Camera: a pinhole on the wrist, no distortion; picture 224 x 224 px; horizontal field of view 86.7 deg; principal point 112.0 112.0 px. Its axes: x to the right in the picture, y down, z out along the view. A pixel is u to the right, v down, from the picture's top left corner.
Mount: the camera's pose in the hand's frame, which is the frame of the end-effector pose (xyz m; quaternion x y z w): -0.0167 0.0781 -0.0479 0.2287 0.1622 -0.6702 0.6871
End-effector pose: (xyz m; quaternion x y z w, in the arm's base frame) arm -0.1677 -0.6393 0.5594 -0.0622 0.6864 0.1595 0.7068
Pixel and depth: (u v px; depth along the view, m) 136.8 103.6 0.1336
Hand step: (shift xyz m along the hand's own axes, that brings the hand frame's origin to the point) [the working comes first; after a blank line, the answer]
In the camera's frame: 0.0279 -0.0095 0.1336

-0.0359 -0.0166 0.0490
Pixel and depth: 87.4 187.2 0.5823
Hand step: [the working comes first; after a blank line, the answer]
In the camera's frame: -0.1207 0.3691 0.5823

0.2960 -0.1304 0.5425
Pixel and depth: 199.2 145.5 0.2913
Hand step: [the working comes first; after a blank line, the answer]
In the camera's frame: 0.2141 0.0823 0.2913

0.0513 -0.2584 0.0922
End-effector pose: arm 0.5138 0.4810 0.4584 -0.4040 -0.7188 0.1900 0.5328
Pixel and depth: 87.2 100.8 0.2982
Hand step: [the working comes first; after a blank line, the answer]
In the camera's frame: -0.0623 -0.0282 0.2982

-0.0727 -0.0276 0.2337
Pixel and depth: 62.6 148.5 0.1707
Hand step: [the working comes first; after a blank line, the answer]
In the camera's frame: -0.0711 0.0525 0.1707

0.0178 0.0474 0.1387
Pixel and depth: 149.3 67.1 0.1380
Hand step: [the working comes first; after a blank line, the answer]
In the camera's frame: 0.0434 -0.0522 0.1380

-0.0781 -0.0319 0.0404
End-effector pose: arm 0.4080 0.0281 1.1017 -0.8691 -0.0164 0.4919 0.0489
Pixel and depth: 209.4 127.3 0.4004
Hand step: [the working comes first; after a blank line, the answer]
In the camera's frame: 0.3287 0.0516 0.4004

0.0173 -0.4134 0.1205
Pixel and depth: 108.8 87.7 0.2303
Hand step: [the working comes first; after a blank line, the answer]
In the camera's frame: -0.0062 -0.0472 0.2303

-0.0832 -0.0390 0.1449
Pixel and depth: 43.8 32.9 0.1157
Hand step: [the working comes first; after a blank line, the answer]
In the camera's frame: -0.0665 -0.0771 0.1157

-0.1064 0.0731 0.0774
